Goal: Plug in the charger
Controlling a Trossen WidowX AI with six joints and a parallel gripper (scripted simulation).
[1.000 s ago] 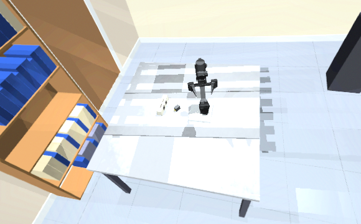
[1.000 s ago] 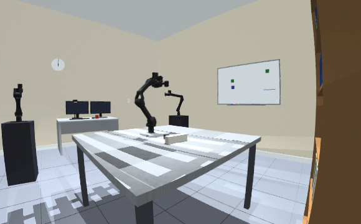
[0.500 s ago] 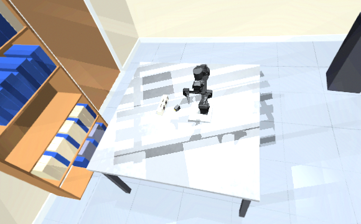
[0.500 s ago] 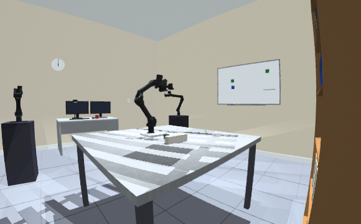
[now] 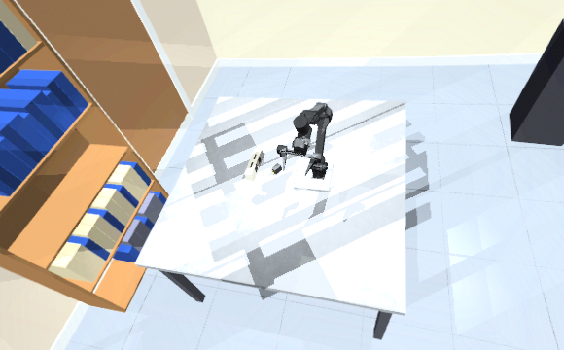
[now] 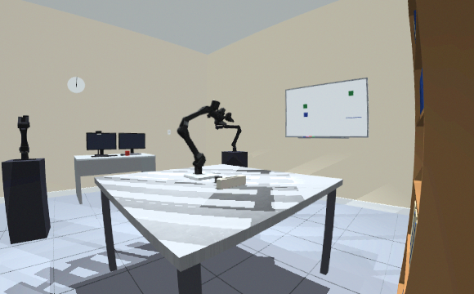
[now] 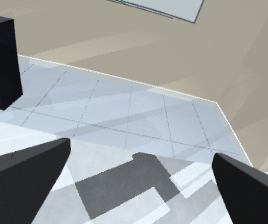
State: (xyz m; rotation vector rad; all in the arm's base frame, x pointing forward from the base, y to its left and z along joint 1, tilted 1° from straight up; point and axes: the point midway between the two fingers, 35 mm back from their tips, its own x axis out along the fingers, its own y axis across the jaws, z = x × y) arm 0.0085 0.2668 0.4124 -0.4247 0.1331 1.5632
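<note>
Right now my gripper tip is 40 cm above the black two-prong charger, 28 cm to the left of it and 25 cm short of it.
</note>
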